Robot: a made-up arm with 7 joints. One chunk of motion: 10 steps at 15 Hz.
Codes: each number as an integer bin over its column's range. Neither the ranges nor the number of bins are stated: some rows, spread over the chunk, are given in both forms.
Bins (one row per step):
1: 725 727 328 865 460 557
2: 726 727 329 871 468 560
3: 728 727 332 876 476 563
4: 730 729 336 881 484 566
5: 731 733 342 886 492 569
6: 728 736 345 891 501 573
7: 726 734 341 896 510 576
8: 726 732 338 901 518 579
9: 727 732 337 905 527 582
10: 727 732 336 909 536 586
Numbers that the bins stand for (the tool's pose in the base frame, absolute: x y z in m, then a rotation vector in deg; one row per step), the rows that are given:
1: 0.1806 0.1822 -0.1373 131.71 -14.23 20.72
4: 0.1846 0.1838 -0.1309 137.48 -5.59 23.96
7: 0.1814 0.1878 -0.1269 142.88 3.78 27.57
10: 0.1822 0.1862 -0.1309 147.57 13.15 31.17
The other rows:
2: 0.1814 0.1822 -0.1365 133.87 -11.35 21.80
3: 0.1830 0.1822 -0.1341 135.68 -8.47 22.88
5: 0.1854 0.1870 -0.1261 139.28 -2.70 25.05
6: 0.1830 0.1894 -0.1237 141.08 0.54 26.49
8: 0.1814 0.1862 -0.1293 144.68 6.67 28.65
9: 0.1822 0.1862 -0.1301 146.13 9.91 29.73

